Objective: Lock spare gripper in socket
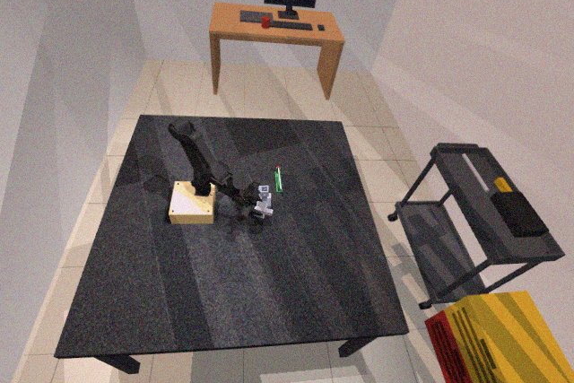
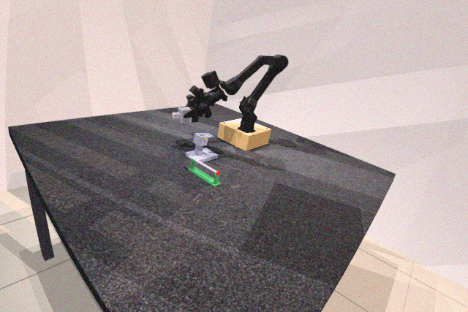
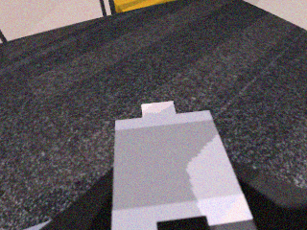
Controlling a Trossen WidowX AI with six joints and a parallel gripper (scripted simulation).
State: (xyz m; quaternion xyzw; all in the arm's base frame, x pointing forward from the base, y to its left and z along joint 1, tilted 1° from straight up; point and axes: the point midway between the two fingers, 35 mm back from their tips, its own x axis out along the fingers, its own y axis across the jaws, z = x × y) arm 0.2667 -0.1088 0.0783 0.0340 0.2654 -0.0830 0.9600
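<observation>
My gripper tip is now 2 cm past the grey mount, 15 cm to the right of it and 8 cm above it. Round my gripper tip: green cradle (6 cm ahead, 28 cm to the left, 11 cm below); then spare gripper (2 cm behind).
</observation>
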